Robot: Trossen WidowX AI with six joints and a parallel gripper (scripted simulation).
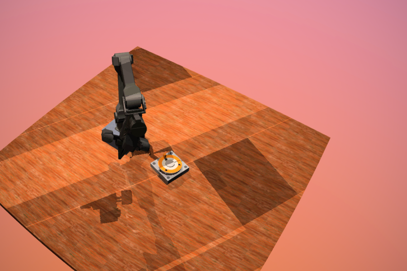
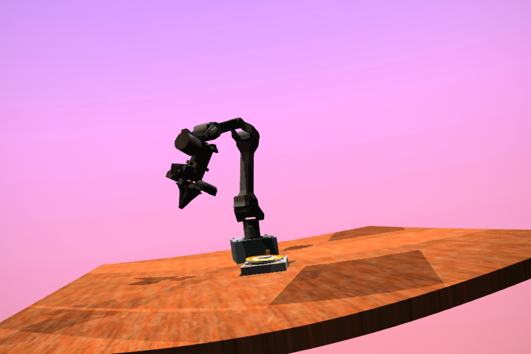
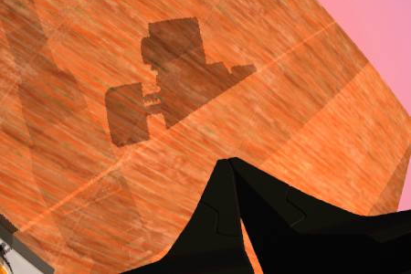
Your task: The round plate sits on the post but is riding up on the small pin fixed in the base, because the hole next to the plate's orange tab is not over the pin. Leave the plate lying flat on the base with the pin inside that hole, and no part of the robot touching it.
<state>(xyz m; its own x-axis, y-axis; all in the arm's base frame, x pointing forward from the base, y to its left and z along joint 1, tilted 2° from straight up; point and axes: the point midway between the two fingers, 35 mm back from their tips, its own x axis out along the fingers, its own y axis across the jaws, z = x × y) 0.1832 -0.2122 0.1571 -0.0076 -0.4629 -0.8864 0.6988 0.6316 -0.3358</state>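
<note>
The round plate is 23 cm to the left of my gripper tip, 17 cm below it and 7 cm ahead of it. Round my gripper tip: base: 22 cm to the left, 18 cm below, 9 cm ahead.
</note>
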